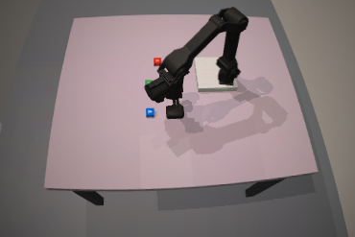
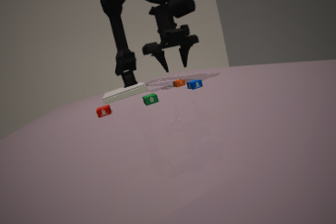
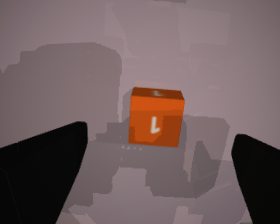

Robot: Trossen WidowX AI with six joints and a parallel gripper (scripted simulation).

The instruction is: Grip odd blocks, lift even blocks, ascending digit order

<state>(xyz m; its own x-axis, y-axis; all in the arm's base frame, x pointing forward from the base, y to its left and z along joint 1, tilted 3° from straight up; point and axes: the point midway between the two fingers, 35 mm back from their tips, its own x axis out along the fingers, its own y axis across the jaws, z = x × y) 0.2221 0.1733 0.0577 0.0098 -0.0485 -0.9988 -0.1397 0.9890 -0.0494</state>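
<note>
Right now the orange block is 1 cm behind my gripper tip and 5 cm below it. The rest, counted from my gripper tip: red block 9 cm ahead, 24 cm to the right, 5 cm below; then green block 11 cm ahead, 12 cm to the right, 5 cm below; then blue block 9 cm ahead, 2 cm to the left, 5 cm below.
</note>
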